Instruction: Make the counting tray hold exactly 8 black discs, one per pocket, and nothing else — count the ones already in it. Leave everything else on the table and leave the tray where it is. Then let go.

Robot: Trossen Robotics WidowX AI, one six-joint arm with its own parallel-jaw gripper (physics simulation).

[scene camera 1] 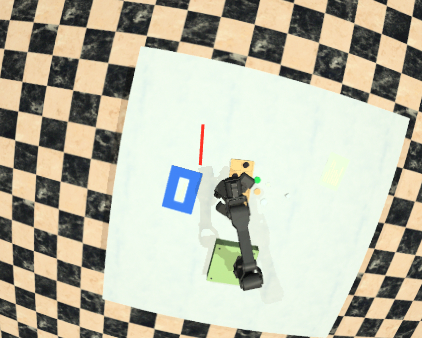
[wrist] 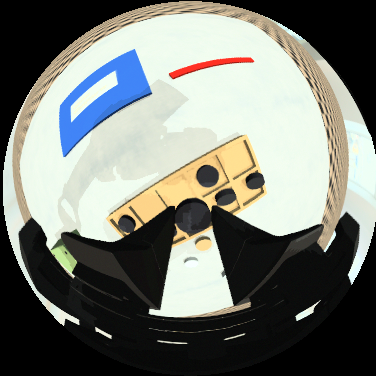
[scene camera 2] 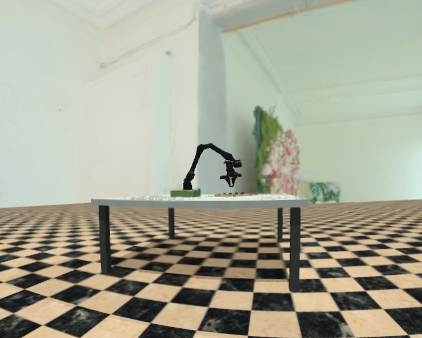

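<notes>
The tan counting tray (scene camera 1: 234, 164) (wrist: 242, 152) lies flat, with two rows of pockets. In the wrist view black discs sit in it: one disc (wrist: 207, 175) in the far row, one disc (wrist: 126, 223) at the left end, and two near-row discs (wrist: 255, 180) (wrist: 225, 197) at the right. Part of another dark shape shows beside the left finger. Other near-row pockets are hidden by the fingers. Far-row pockets at the right end and left of the middle are empty. My gripper (scene camera 2: 231, 185) (wrist: 192, 210) is shut on a black disc, held above the tray.
A green disc (scene camera 1: 257, 180), an orange disc (scene camera 1: 257, 191) (wrist: 203, 243) and pale discs (scene camera 1: 263, 202) (wrist: 191, 261) lie beside the tray. A blue frame (scene camera 1: 168, 192) (wrist: 135, 72), a red strip (scene camera 1: 201, 145) (wrist: 212, 65), a pale yellow patch (scene camera 1: 335, 170) and the arm's green base (scene camera 1: 220, 265) also show.
</notes>
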